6 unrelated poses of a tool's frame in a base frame.
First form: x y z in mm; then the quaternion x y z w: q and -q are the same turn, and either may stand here.
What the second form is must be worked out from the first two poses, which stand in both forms.
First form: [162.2 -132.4 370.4 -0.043 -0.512 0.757 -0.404]
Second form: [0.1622 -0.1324 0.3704 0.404 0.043 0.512 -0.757]
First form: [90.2 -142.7 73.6 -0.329 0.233 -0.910 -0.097]
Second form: [0.0902 -0.1427 0.0736 0.097 0.329 -0.233 0.910]
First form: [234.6 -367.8 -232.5 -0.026 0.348 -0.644 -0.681]
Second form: [0.2346 -0.3678 -0.2325 0.681 0.026 -0.348 0.644]
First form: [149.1 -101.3 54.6 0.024 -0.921 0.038 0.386]
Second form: [0.1491 -0.1013 0.0546 0.386 0.024 -0.921 0.038]
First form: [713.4 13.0 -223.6 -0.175 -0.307 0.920 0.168]
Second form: [0.7134 0.0130 -0.2236 0.168 -0.175 -0.307 0.920]
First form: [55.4 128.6 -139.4 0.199 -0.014 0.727 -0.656]
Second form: [0.0554 0.1286 -0.1394 0.656 -0.199 0.014 -0.727]
